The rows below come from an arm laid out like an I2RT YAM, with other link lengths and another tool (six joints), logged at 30 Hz.
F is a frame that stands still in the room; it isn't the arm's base.
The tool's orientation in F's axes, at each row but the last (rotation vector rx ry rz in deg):
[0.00 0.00 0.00]
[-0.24 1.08 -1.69]
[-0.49 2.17 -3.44]
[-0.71 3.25 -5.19]
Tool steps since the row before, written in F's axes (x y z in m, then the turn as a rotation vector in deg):
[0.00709 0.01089 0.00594 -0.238 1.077 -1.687]
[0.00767 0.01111 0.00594 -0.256 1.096 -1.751]
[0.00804 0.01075 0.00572 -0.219 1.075 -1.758]
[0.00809 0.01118 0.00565 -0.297 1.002 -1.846]
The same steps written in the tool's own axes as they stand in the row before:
[0.00709 0.01089 0.00594 -0.238 1.077 -1.687]
[0.00723 0.01130 0.00613 -0.255 1.096 -1.751]
[0.00716 0.01116 0.00610 -0.217 1.077 -1.757]
[0.00671 0.01178 0.00621 -0.283 0.999 -1.850]

